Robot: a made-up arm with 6 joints. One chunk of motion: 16 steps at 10 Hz.
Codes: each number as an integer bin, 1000 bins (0 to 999) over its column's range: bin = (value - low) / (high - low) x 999, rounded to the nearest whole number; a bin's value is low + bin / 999 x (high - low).
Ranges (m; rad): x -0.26..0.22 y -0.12..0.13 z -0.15..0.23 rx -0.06..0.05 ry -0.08..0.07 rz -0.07..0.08
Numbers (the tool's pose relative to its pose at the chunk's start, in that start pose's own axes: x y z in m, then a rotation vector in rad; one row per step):
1: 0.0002 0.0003 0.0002 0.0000 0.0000 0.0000
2: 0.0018 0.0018 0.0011 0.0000 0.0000 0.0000
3: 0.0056 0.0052 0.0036 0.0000 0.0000 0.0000
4: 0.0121 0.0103 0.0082 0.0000 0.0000 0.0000
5: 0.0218 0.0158 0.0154 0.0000 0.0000 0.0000
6: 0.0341 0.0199 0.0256 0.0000 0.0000 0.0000
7: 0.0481 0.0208 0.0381 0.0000 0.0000 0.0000
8: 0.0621 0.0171 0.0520 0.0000 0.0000 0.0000
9: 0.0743 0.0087 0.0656 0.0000 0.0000 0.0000
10: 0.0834 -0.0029 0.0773 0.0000 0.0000 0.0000
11: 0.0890 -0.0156 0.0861 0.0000 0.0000 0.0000
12: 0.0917 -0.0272 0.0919 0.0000 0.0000 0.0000
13: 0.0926 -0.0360 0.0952 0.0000 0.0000 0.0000
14: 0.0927 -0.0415 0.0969 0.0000 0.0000 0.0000
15: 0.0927 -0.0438 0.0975 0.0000 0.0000 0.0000
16: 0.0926 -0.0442 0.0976 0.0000 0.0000 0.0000
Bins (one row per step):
1: 542 481 395 545 533 466
2: 545 487 397 545 533 466
3: 553 500 404 545 533 466
4: 566 521 416 545 533 466
5: 586 543 435 545 533 466
6: 612 559 462 545 533 466
7: 641 563 495 545 533 466
8: 670 548 531 545 533 466
9: 696 514 567 545 533 466
10: 715 468 598 545 533 466
11: 726 417 621 545 533 466
12: 732 371 636 545 533 466
13: 734 336 645 545 533 466
14: 734 314 649 545 533 466
15: 734 304 651 545 533 466
16: 734 303 651 545 533 466

